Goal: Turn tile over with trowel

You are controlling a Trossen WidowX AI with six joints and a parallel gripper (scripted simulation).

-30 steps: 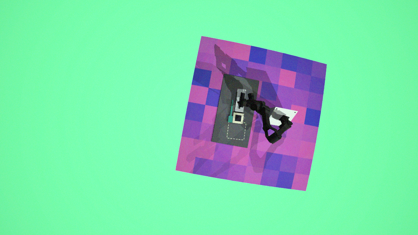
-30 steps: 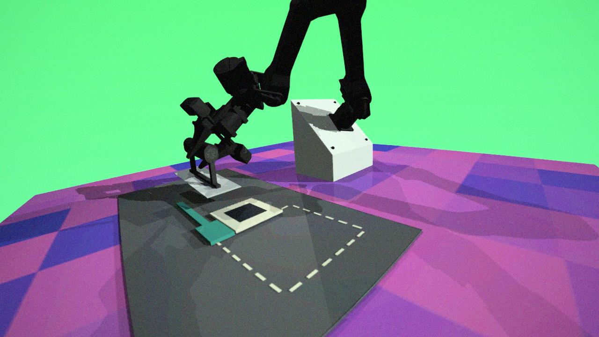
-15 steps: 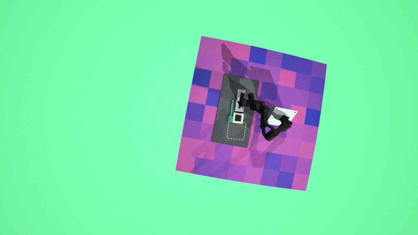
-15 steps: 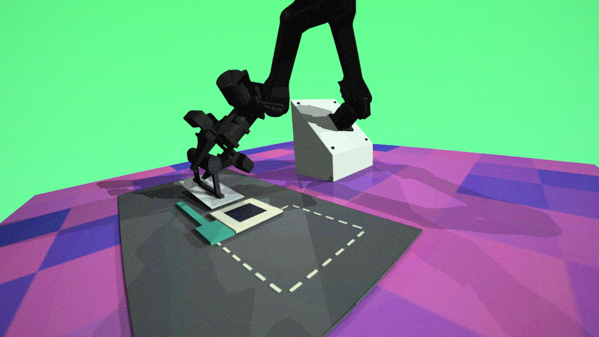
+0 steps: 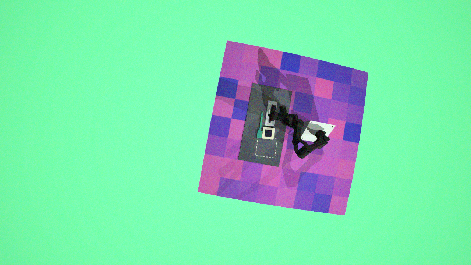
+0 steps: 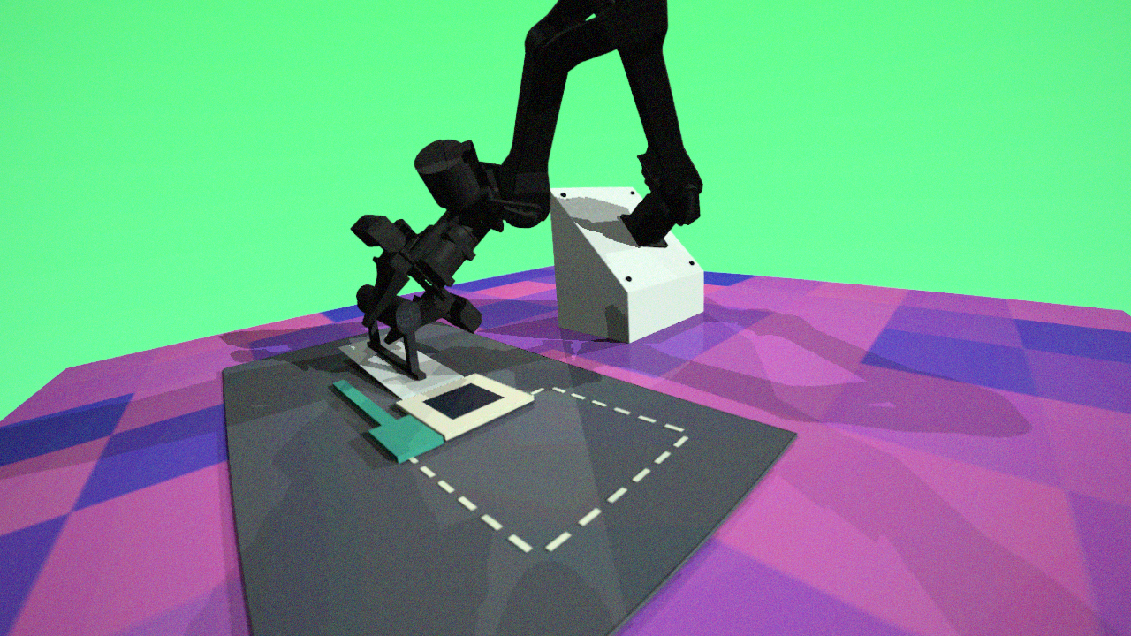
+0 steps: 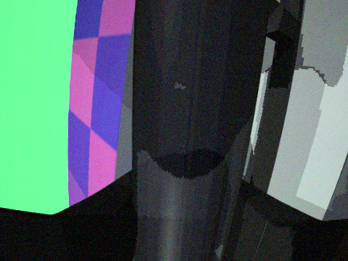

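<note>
Right now my gripper tip is 70 mm to the right of the dark mat, 70 mm above it and 10 mm past it. Round my gripper tip: cream tile: 130 mm to the left, 50 mm below, 50 mm behind; teal l-shaped strip: 110 mm to the left, 50 mm below, 30 mm ahead; small trowel: 30 mm behind, 10 mm below.
</note>
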